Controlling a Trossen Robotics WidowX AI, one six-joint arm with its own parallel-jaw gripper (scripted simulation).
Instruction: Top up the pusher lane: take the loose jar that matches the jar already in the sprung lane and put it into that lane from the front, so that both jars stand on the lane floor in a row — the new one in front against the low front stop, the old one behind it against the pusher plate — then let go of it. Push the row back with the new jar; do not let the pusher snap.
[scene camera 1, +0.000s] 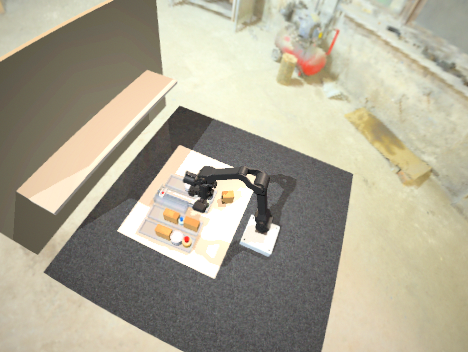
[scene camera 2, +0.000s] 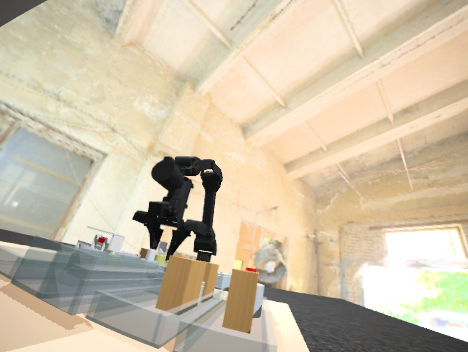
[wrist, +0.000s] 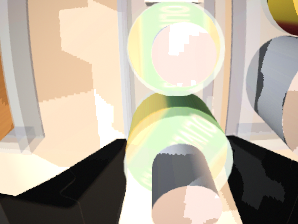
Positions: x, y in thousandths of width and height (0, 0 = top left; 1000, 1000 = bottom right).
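Labels:
A pale green jar (wrist: 596, 703) is 7 cm from the lens, and the gripper (wrist: 589, 658) is 10 cm from the lens. For the jar and a white board (wrist: 260, 324), the marked spots are 10 cm apart. The spot on the board is 16 cm from the lens.

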